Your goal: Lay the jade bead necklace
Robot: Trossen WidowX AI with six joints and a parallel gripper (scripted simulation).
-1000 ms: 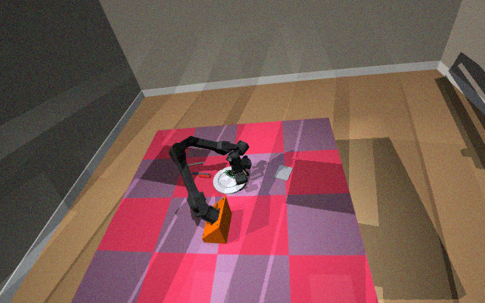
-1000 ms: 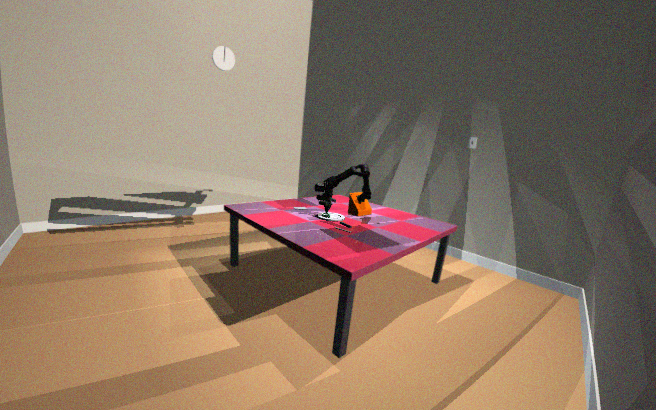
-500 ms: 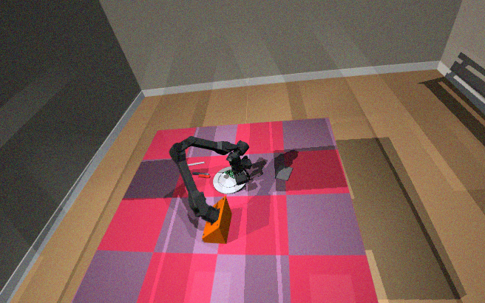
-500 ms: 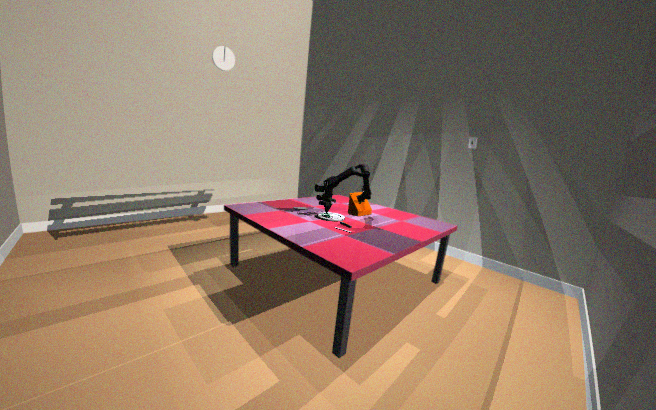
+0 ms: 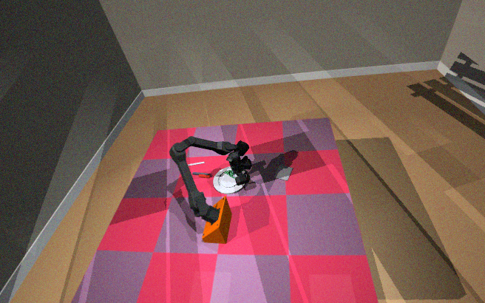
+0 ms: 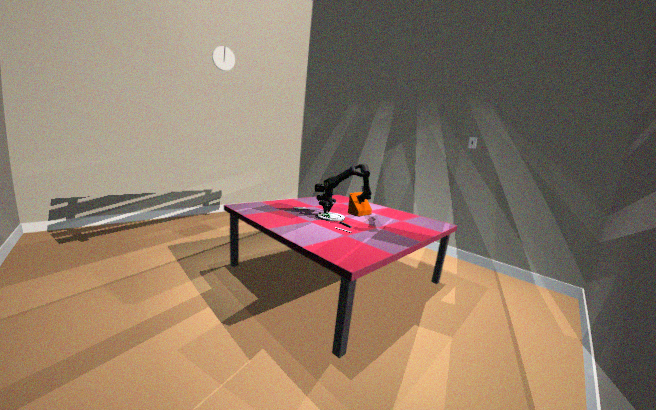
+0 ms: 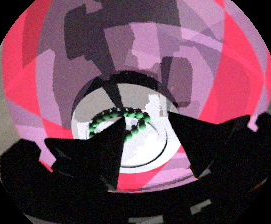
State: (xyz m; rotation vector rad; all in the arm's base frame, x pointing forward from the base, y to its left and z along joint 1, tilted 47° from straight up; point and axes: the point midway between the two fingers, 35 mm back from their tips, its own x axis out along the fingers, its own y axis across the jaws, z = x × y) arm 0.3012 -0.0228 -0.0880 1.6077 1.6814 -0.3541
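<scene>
Right now my gripper tip is 60 mm to the right of the round white bead board, 20 mm short of it and 10 mm above it. Also, from my gripper tip: red-handled tool (240 mm to the left, 70 mm ahead, 10 mm below); then flat grey pad (250 mm to the right, 50 mm ahead, 10 mm below); then thin white rod (310 mm to the left, 170 mm ahead, 10 mm below).
</scene>
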